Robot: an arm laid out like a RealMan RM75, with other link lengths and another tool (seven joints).
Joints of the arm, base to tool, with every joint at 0 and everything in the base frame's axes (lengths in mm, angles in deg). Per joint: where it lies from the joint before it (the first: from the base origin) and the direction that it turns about. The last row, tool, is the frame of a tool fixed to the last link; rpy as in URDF.
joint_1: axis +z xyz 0 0 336.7
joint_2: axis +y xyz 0 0 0
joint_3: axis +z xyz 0 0 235.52
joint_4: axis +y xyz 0 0 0
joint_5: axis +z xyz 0 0 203.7
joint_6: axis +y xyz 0 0 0
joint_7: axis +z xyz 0 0 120.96
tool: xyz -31 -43 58 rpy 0 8.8 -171.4
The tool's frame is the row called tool.
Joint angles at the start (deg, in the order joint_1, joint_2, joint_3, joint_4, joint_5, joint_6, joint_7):
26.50 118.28 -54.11 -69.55 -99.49 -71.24 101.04
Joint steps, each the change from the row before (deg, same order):
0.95 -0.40 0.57 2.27 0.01 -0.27 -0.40
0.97 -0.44 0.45 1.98 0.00 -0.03 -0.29
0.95 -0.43 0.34 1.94 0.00 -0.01 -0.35
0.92 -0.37 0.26 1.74 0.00 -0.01 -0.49
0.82 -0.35 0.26 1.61 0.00 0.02 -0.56
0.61 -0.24 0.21 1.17 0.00 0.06 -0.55
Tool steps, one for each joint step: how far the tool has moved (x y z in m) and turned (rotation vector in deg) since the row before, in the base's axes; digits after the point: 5 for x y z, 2 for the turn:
0.00377 0.00317 -0.00308 -0.82 0.43 -0.53
0.00245 0.00350 -0.00197 -0.56 0.31 -0.44
0.00198 0.00330 -0.00238 -0.59 0.23 -0.34
0.00084 0.00297 -0.00241 -0.50 0.09 -0.09
0.00095 0.00265 -0.00201 -0.38 0.03 -0.07
0.00049 0.00197 -0.00133 -0.17 -0.05 0.03

